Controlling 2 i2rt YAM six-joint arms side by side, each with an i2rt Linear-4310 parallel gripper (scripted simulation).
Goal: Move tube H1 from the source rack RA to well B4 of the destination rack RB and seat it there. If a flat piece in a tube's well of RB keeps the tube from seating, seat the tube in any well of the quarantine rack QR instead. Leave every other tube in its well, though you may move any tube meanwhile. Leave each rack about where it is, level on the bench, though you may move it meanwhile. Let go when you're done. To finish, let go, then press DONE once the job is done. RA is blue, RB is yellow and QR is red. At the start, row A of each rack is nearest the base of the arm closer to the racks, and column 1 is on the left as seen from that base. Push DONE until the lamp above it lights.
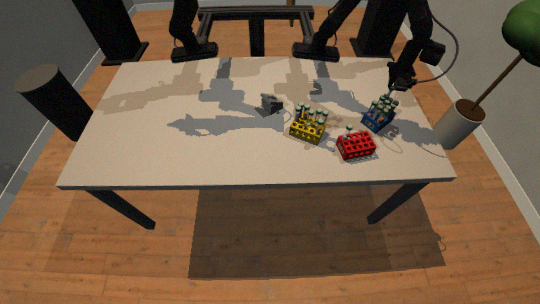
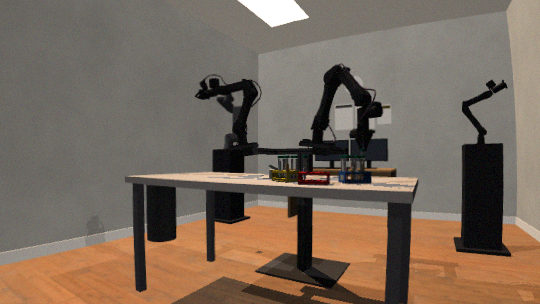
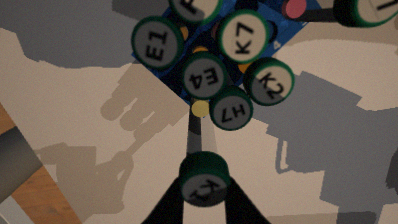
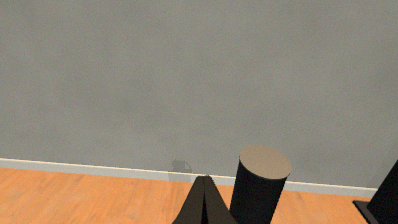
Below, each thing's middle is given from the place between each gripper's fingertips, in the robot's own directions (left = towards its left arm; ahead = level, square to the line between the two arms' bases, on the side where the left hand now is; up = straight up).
My left gripper is now 21 cm short of the red rack QR (image 1: 364, 145), 17 cm to the left of it and 13 cm above it.
Now: right hand 110 cm to the right of the red rack QR, 56 cm above it and 33 cm short of it.
